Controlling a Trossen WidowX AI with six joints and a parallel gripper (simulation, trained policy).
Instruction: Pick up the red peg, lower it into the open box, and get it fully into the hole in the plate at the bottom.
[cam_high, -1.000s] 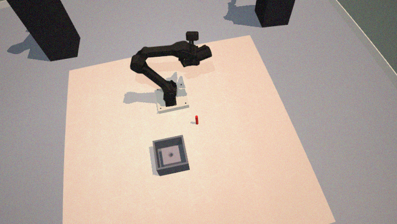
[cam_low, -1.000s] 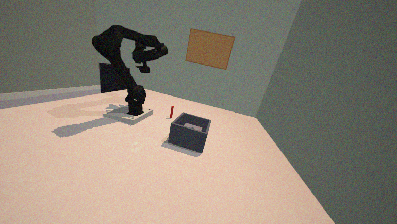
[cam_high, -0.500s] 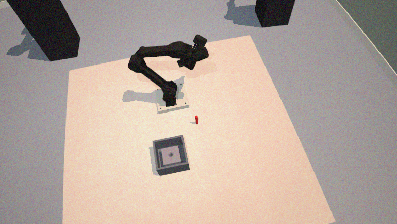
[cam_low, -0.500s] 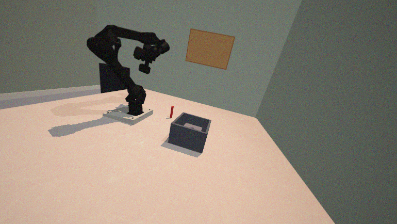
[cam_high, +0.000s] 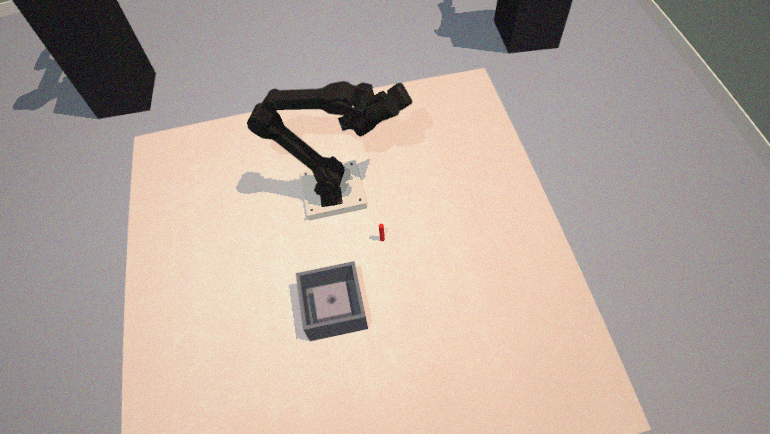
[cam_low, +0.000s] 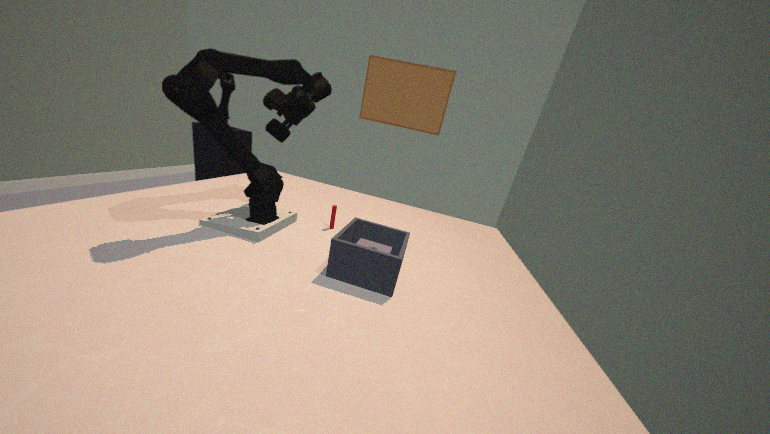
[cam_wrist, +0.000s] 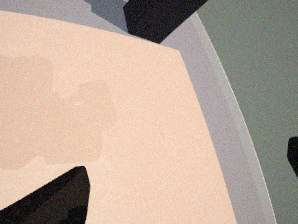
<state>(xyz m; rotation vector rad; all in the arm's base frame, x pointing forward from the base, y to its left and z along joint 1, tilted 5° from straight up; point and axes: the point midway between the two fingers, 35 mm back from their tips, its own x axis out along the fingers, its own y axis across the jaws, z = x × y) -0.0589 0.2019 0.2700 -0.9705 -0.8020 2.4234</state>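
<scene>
My gripper tip is now 260 mm short of the red peg, 230 mm above it and 80 mm to the left of it. The rest, counted from my gripper tip: grey box (450 mm ahead, 250 mm to the right, 250 mm below); plate (450 mm ahead, 250 mm to the right, 230 mm below).
</scene>
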